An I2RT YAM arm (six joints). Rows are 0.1 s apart.
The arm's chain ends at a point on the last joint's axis. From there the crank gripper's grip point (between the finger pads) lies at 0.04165 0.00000 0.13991 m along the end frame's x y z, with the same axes.
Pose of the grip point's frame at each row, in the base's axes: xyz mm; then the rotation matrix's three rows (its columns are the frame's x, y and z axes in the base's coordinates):
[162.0 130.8 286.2], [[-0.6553 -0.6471 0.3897], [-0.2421 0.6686 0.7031], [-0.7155 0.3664 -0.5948]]
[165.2 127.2 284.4], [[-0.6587 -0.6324 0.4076], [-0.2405 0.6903 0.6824], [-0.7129 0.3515 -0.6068]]
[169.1 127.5 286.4], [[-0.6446 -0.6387 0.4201], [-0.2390 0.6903 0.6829], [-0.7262 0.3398 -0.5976]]
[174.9 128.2 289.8], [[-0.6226 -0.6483 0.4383], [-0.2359 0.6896 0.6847], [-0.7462 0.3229 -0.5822]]
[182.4 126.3 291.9], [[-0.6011 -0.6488 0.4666], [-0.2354 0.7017 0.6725], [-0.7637 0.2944 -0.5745]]
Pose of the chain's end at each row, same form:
[134.8 42.5 399.2], [[-0.6553 -0.6471 0.3897], [-0.2421 0.6686 0.7031], [-0.7155 0.3664 -0.5948]]
[135.6 41.7 399.0], [[-0.6587 -0.6324 0.4076], [-0.2405 0.6903 0.6824], [-0.7129 0.3515 -0.6068]]
[137.2 41.9 400.3], [[-0.6446 -0.6387 0.4201], [-0.2390 0.6903 0.6829], [-0.7262 0.3398 -0.5976]]
[139.5 42.2 402.3], [[-0.6226 -0.6483 0.4383], [-0.2359 0.6896 0.6847], [-0.7462 0.3229 -0.5822]]
[142.2 42.0 404.1], [[-0.6011 -0.6488 0.4666], [-0.2354 0.7017 0.6725], [-0.7637 0.2944 -0.5745]]

